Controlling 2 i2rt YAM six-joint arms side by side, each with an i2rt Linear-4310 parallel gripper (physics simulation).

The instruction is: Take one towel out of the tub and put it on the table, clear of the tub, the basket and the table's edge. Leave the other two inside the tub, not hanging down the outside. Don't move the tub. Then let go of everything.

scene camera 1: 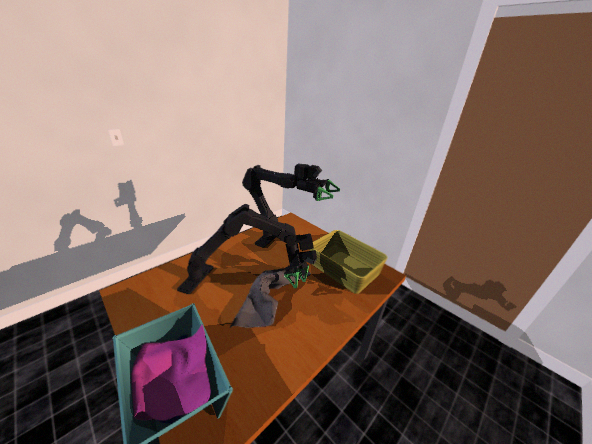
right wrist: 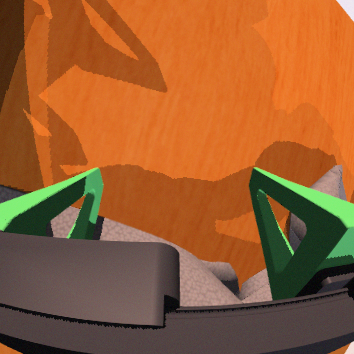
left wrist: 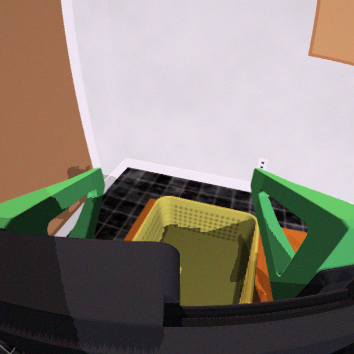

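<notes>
A crumpled grey towel (scene camera 1: 257,306) (right wrist: 195,280) lies on the table (scene camera 1: 320,330) (right wrist: 200,100), outside the tub, with one end stretching toward the basket. The teal tub (scene camera 1: 160,324) stands at the lower left in scene camera 1. Magenta cloth (scene camera 1: 182,367) fills it below the rim; whether this is one towel or two I cannot tell. My right gripper (scene camera 1: 300,280) (right wrist: 175,175) is open and empty, low at the grey towel's end near the basket; the towel passes under the gripper body. My left gripper (scene camera 1: 335,192) (left wrist: 177,175) is open and empty, raised high above the table.
A yellow basket (scene camera 1: 372,270) (left wrist: 215,215) stands at the table's right end, close to my right gripper and below my left gripper. The table's front edge (scene camera 1: 327,363) runs diagonally past the tub and basket. Both arms' bases stand at the back of the table.
</notes>
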